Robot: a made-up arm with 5 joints. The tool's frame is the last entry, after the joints. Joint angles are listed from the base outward. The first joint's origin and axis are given. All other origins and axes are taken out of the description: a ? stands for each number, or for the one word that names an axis. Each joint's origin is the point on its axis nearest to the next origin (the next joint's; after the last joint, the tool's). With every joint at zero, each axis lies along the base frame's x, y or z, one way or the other. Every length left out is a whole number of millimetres.
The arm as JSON. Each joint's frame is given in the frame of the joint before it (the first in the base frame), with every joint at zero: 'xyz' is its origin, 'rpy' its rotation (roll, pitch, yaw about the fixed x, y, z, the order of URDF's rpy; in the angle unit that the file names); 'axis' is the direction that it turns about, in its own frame. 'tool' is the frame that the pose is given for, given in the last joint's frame.
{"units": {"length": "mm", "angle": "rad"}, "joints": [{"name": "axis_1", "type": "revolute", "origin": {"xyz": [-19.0, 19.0, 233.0], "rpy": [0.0, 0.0, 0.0]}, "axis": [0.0, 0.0, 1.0]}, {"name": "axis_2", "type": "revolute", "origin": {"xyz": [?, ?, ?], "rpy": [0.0, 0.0, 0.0]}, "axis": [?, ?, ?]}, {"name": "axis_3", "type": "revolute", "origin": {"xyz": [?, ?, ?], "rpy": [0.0, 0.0, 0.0]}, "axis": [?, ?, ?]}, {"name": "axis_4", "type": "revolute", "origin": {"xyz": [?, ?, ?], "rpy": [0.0, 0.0, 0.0]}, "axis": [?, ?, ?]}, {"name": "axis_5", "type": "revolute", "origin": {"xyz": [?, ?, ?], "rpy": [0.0, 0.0, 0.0]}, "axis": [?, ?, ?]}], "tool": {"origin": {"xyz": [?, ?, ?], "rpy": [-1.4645, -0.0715, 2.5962]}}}
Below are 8 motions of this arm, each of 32 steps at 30 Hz.
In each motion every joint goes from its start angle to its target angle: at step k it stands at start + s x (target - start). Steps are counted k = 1, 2, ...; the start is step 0. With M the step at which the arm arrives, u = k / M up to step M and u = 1 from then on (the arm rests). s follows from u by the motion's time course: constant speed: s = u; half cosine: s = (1 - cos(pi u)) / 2; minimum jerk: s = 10 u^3 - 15 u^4 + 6 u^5.
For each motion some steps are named. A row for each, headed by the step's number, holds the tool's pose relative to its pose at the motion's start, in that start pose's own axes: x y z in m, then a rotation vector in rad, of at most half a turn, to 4 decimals.
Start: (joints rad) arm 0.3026 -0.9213 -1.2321 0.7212 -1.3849
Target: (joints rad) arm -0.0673 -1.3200 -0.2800 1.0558 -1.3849
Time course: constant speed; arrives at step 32
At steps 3, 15, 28, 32:
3: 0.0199 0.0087 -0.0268 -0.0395 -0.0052 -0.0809
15: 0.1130 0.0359 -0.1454 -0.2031 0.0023 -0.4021
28: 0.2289 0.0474 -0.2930 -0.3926 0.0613 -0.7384
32: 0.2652 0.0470 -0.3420 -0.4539 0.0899 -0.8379

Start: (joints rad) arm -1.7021 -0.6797 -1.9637 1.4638 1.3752
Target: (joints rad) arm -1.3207 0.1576 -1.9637 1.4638 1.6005
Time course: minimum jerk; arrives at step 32
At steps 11, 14, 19, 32:
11: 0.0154 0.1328 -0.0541 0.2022 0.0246 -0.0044
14: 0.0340 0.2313 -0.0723 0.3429 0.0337 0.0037
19: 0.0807 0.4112 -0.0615 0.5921 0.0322 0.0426
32: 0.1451 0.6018 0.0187 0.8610 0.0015 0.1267

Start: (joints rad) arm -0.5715 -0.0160 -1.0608 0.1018 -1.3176
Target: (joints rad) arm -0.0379 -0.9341 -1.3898 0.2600 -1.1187
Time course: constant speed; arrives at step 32
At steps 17, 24, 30, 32:
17: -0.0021 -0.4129 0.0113 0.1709 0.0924 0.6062
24: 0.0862 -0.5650 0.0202 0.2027 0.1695 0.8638
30: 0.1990 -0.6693 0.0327 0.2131 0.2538 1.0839
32: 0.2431 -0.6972 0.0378 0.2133 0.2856 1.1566

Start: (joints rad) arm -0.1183 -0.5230 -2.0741 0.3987 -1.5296
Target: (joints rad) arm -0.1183 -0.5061 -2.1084 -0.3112 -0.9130
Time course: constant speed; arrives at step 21
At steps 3, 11, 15, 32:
3: -0.0045 -0.0144 0.0129 0.0774 0.0998 0.0510
11: -0.0103 -0.0587 0.0401 0.2569 0.3640 0.2229
15: -0.0098 -0.0831 0.0492 0.3306 0.4927 0.3277
32: -0.0046 -0.1207 0.0567 0.4188 0.6780 0.5071

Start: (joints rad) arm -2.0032 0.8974 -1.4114 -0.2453 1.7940
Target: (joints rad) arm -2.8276 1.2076 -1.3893 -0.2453 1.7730
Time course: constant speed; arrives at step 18
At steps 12, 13, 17, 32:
12: -0.4351 -0.0074 -0.1354 -0.1034 0.4577 0.3429
13: -0.4725 -0.0147 -0.1367 -0.1099 0.4991 0.3673
17: -0.6185 -0.0518 -0.1251 -0.1329 0.6691 0.4573
32: -0.6537 -0.0627 -0.1180 -0.1380 0.7127 0.4779

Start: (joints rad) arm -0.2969 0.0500 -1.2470 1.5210 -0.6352
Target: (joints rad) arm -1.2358 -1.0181 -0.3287 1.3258 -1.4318
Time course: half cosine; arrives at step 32
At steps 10, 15, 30, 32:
10: 0.1260 0.0207 0.0571 -0.0458 0.0291 0.0828
15: 0.2452 0.0662 0.0632 -0.0620 0.0667 0.1679
30: 0.3855 0.2271 -0.0687 0.0104 0.1777 0.3175
32: 0.3857 0.2303 -0.0719 0.0128 0.1798 0.3190

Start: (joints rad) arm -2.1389 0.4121 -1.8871 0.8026 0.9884
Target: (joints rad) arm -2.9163 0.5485 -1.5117 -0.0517 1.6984
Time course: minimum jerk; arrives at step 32
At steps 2, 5, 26, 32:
2: -0.0012 0.0002 0.0001 -0.0009 0.0030 0.0008
5: -0.0164 0.0026 0.0012 -0.0126 0.0397 0.0106
26: -0.4755 -0.0243 0.2193 -0.5631 1.1544 0.3344
32: -0.4937 -0.0309 0.2392 -0.6019 1.2050 0.3510

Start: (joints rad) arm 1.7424 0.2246 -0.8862 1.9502 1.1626
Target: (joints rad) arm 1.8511 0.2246 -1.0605 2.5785 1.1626
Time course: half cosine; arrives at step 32
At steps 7, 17, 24, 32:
7: 0.0025 0.0033 0.0089 0.0495 0.0024 0.0187
17: 0.0106 0.0141 0.0468 0.2388 0.0175 0.0913
24: 0.0154 0.0194 0.0763 0.3705 0.0336 0.1423
32: 0.0175 0.0212 0.0912 0.4336 0.0429 0.1669

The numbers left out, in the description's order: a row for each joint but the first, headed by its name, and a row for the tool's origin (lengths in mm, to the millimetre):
axis_2: xyz -9.0 14.0 0.0, axis 0.0 1.0 0.0
axis_3: xyz 107.0 0.0 521.0, axis 0.0 1.0 0.0
axis_4: xyz 51.0 0.0 -233.0, axis 0.0 1.0 0.0
axis_5: xyz 131.0 0.0 -116.0, axis 0.0 0.0 -1.0
tool: xyz 15.0 -17.0 0.0

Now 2 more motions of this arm.
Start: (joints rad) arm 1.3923 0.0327 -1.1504 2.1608 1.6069
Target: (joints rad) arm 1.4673 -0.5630 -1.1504 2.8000 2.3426
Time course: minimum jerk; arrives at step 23
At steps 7, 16, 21, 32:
7: -0.0277 0.0288 0.0467 -0.0091 0.1183 0.0006
16: -0.1315 0.1857 0.1899 -0.0611 0.5814 0.0016
21: -0.1548 0.2332 0.2134 -0.0778 0.6952 0.0009
32: -0.1556 0.2349 0.2142 -0.0785 0.6992 0.0009

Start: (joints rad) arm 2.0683 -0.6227 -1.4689 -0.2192 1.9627
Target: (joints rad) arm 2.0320 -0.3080 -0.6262 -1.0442 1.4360
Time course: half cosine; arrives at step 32
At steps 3, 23, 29, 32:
3: -0.0067 0.0041 0.0041 0.0046 -0.0109 0.0073
23: -0.2388 0.0490 0.1516 0.2205 -0.4064 0.2440
29: -0.2752 0.0372 0.1765 0.2742 -0.4846 0.2834
32: -0.2797 0.0352 0.1796 0.2816 -0.4950 0.2884

